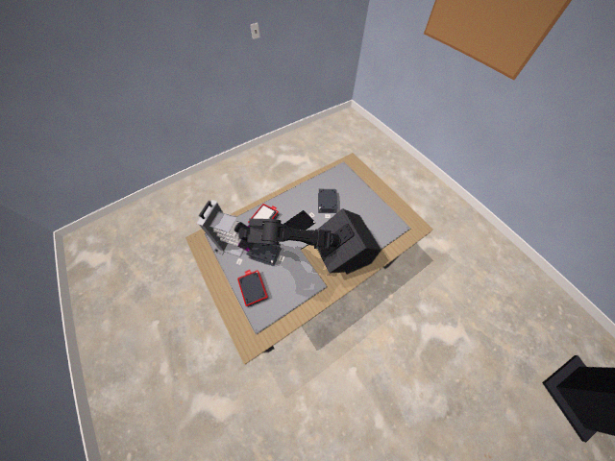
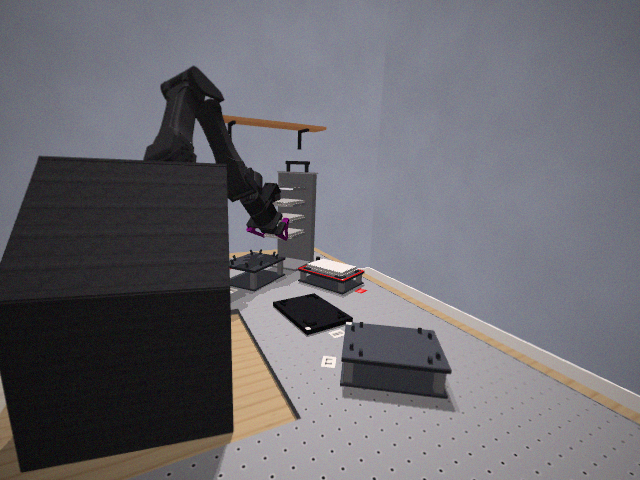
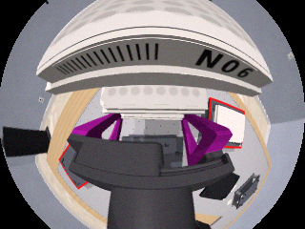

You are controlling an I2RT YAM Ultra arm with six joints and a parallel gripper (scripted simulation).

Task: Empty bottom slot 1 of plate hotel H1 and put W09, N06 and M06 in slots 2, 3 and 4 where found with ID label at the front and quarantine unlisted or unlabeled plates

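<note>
Right now my hand is 10 cm to the right of the plate hotel H1, 9 cm short of it and 5 cm below it. The rest, counted from my hand: red-rimmed nest 26 cm behind, 8 cm below, 4 cm to the left.
</note>
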